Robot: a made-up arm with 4 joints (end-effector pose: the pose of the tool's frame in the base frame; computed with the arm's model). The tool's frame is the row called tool. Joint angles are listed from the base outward.
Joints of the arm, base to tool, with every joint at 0 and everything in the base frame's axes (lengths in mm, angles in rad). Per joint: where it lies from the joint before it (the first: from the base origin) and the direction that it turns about. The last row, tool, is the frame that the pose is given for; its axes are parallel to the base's.
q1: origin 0 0 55.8 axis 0 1 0
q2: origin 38.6 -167.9 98.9 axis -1 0 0
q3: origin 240.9 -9 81.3 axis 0 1 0
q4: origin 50.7 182.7 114.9 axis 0 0 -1
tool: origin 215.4 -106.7 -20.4
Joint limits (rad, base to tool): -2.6..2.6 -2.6..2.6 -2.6..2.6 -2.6..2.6
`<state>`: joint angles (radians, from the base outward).
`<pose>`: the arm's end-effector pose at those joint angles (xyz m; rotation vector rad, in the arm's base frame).
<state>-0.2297 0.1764 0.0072 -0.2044</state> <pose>0.4917 -0.0262 0.4277 -0.1975 -0.2031 0.1821</pose>
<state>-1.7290 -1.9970 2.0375 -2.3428</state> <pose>-0.4943 -0.3884 0.3560 0.0569 -0.6459 -1.9205</pose>
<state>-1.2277 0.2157 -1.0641 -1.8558</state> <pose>-0.1205 0.2775 0.3556 -2.1459 -1.2430 0.8775</pose>
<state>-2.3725 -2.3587 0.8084 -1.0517</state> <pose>-0.6108 -0.3618 0.1733 0.4146 0.6148 -2.5732</pose>
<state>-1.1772 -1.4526 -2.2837 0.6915</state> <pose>-0.0211 -0.3043 0.1846 -2.1507 1.3837 0.7924</pose>
